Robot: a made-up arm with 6 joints.
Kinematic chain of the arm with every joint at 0, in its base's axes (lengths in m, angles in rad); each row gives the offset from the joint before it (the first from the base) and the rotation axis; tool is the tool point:
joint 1: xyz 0 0 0.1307 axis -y
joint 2: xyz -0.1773 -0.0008 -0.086 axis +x
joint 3: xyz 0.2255 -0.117 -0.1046 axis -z
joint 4: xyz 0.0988 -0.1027 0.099 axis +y
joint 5: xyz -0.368 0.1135 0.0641 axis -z
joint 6: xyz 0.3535 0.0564 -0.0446 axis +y
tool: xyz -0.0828 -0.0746 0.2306
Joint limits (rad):
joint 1: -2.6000..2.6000
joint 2: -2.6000..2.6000
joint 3: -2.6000..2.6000
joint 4: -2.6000..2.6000
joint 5: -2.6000..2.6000
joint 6: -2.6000..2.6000
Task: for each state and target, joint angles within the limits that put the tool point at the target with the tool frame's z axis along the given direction. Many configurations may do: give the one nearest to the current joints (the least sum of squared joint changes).
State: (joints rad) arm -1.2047 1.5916 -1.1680 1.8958 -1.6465 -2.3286
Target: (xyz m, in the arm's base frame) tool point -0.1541 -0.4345 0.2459 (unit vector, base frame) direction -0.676 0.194 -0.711
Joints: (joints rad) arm -1.3997 1.5854 -1.2347 1.7598 -1.9057 -2.1042
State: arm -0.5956 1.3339 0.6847 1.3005 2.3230 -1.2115
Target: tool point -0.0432 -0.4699 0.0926 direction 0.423 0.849 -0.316
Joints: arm -0.7307 1.2318 0.6655 1.3860 2.5192 -1.5066
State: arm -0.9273 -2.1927 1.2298 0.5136 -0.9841 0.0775
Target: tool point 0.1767 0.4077 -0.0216 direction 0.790 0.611 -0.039
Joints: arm -1.3040 -2.6000 1.5487 1.1262 -0.3155 0.8148
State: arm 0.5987 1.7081 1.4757 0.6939 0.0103 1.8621
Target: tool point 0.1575 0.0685 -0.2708 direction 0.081 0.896 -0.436
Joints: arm 0.7471 1.1827 1.7779 0.9043 0.2807 2.1606
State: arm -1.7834 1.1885 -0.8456 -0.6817 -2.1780 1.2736
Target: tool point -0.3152 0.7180 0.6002 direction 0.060 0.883 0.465
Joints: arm -1.8194 1.1981 -0.7254 -1.2068 -2.6000 1.7128
